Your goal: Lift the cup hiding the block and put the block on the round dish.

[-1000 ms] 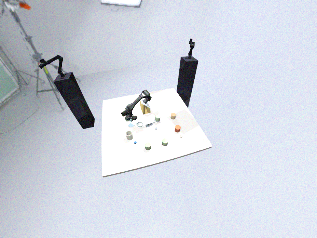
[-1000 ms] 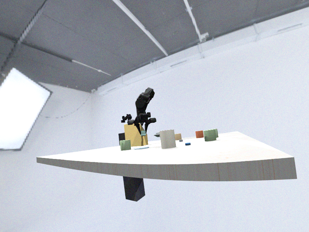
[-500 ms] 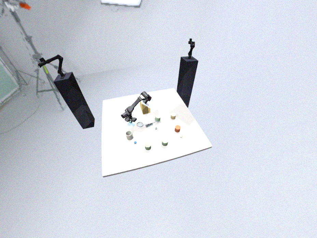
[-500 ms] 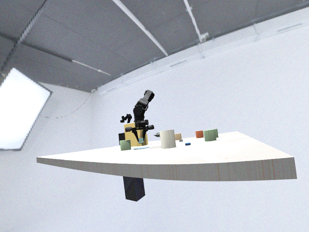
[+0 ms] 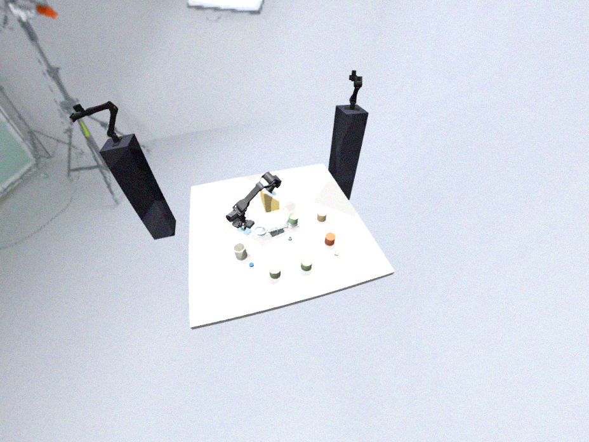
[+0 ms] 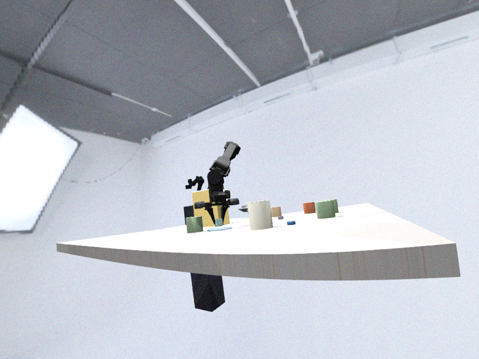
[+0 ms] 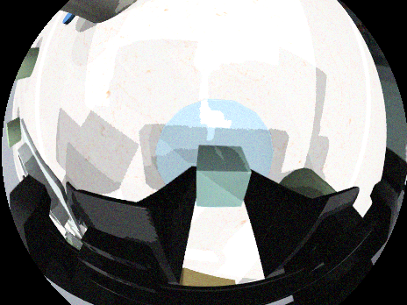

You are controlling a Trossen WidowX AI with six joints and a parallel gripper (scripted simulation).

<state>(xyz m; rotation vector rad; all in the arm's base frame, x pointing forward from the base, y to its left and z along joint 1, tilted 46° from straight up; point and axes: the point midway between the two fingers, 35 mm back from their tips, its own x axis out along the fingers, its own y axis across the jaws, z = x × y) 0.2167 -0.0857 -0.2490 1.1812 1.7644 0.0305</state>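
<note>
Right now my gripper tip is 2 cm above the round light blue dish. From my gripper tip the other things lie so: orange cylinder 58 cm to the left, 27 cm ahead, 1 cm above; blue disc 31 cm ahead, 2 cm below, 1 cm to the left; beige cup 22 cm ahead, 5 cm to the right, 2 cm above.
</note>
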